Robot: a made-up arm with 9 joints. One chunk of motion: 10 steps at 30 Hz.
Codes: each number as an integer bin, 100 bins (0 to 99) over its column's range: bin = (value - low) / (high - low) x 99, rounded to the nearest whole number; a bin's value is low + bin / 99 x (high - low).
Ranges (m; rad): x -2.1..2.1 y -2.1..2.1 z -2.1..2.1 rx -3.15..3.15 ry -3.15..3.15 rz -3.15..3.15
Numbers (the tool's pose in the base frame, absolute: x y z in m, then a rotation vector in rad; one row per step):
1: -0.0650 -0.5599 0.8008 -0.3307 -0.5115 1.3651
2: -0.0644 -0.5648 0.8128 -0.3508 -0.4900 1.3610
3: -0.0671 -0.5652 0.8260 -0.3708 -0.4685 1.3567
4: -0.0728 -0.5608 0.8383 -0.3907 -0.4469 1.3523
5: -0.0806 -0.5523 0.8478 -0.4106 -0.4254 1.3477
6: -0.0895 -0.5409 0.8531 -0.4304 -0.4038 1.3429
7: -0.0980 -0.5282 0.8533 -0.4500 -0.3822 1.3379
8: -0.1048 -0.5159 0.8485 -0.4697 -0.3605 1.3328
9: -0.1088 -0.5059 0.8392 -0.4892 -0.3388 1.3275
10: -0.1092 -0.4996 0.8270 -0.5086 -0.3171 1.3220
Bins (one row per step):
1: 48 36 68 44 41 71
2: 48 36 69 44 42 71
3: 48 36 69 44 42 71
4: 48 36 69 43 42 71
5: 48 36 69 43 43 71
6: 47 37 70 43 43 71
7: 47 37 70 42 43 71
8: 47 37 70 42 44 70
9: 47 38 69 42 44 70
10: 47 38 69 42 45 70

